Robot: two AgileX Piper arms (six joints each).
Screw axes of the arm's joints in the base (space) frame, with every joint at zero. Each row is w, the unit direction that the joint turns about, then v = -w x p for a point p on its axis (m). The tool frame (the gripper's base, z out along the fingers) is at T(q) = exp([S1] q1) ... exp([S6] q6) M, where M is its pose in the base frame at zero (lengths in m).
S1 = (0, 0, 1, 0.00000, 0.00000, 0.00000)
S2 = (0, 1, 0, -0.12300, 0.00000, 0.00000)
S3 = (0, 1, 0, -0.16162, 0.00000, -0.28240)
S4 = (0.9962, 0, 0.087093, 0.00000, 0.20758, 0.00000)
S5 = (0, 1, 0, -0.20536, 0.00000, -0.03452)
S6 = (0.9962, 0, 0.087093, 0.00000, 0.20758, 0.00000)
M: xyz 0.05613 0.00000 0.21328 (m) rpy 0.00 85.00 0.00 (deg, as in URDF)
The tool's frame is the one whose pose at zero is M.
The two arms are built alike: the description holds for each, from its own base.
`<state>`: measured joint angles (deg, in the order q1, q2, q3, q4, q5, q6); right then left.
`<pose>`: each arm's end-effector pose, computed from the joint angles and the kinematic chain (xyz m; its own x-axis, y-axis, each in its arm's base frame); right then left.
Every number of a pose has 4 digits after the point.
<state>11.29 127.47 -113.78 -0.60 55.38 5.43 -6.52 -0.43 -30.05 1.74 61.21 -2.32</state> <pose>0.4840 0.0958 0.2256 -0.8955 -0.0883 -0.4363 -0.1131 0.9931 0.0311 -0.0090 0.0035 0.2834 -0.4333 0.0235 -0.9009 0.0785 0.9968 -0.0118</pose>
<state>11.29 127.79 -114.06 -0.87 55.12 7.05 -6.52 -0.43 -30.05 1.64 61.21 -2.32</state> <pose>0.4855 0.0958 0.2245 -0.8962 -0.0626 -0.4392 -0.0887 0.9953 0.0392 -0.0090 0.0033 0.2834 -0.4334 0.0227 -0.9009 0.0795 0.9967 -0.0132</pose>
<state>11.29 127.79 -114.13 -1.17 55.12 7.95 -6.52 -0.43 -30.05 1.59 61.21 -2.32</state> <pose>0.4857 0.0954 0.2248 -0.8965 -0.0498 -0.4402 -0.0755 0.9963 0.0411 -0.0090 0.0033 0.2834 -0.4335 0.0223 -0.9009 0.0800 0.9967 -0.0139</pose>
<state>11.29 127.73 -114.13 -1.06 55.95 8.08 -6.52 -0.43 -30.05 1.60 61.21 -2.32</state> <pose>0.4844 0.0953 0.2248 -0.9026 -0.0473 -0.4279 -0.0723 0.9965 0.0423 -0.0090 0.0033 0.2834 -0.4335 0.0223 -0.9009 0.0799 0.9967 -0.0137</pose>
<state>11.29 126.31 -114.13 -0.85 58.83 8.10 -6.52 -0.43 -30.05 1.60 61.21 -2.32</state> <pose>0.4777 0.0942 0.2350 -0.9133 -0.0464 -0.4045 -0.0696 0.9967 0.0427 -0.0090 0.0033 0.2834 -0.4335 0.0223 -0.9009 0.0799 0.9967 -0.0137</pose>
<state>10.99 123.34 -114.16 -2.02 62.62 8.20 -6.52 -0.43 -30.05 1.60 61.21 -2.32</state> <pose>0.4668 0.0878 0.2577 -0.9175 -0.0493 -0.3946 -0.0628 0.9978 0.0213 -0.0090 0.0033 0.2834 -0.4335 0.0223 -0.9009 0.0799 0.9967 -0.0137</pose>
